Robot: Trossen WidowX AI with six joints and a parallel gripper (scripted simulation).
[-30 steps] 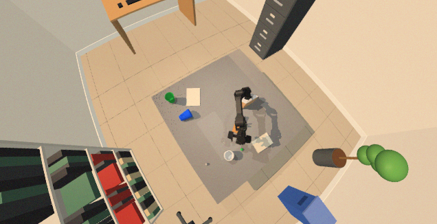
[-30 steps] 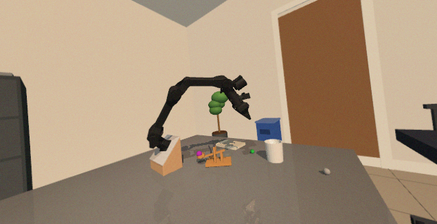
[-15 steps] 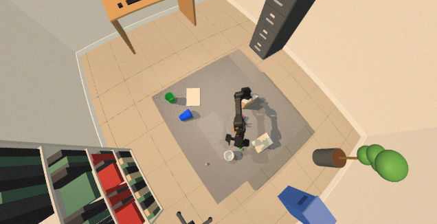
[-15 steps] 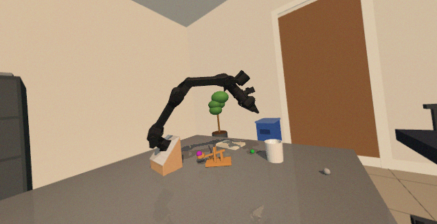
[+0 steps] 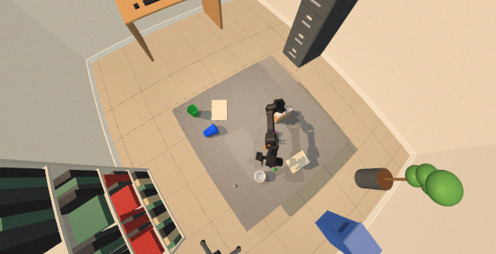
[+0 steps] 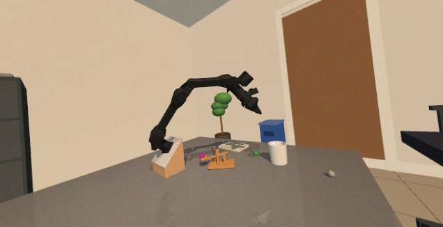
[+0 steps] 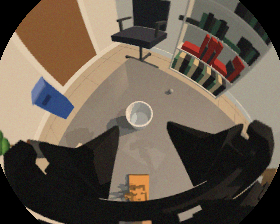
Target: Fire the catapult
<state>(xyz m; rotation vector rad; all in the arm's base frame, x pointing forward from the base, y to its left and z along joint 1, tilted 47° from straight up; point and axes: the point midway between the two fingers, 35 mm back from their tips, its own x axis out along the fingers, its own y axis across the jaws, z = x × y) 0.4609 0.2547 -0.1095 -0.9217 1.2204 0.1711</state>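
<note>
Now: the magenta ball 300 mm behind my gripper tip, 210 mm below it and 170 mm to the right of it. Also, from my gripper tip: grey ball 280 mm ahead, 260 mm below, 20 mm to the right; then small green ball 260 mm below, 90 mm to the left, 80 mm behind; then white mug 240 mm below, 60 mm ahead, 40 mm to the left.
</note>
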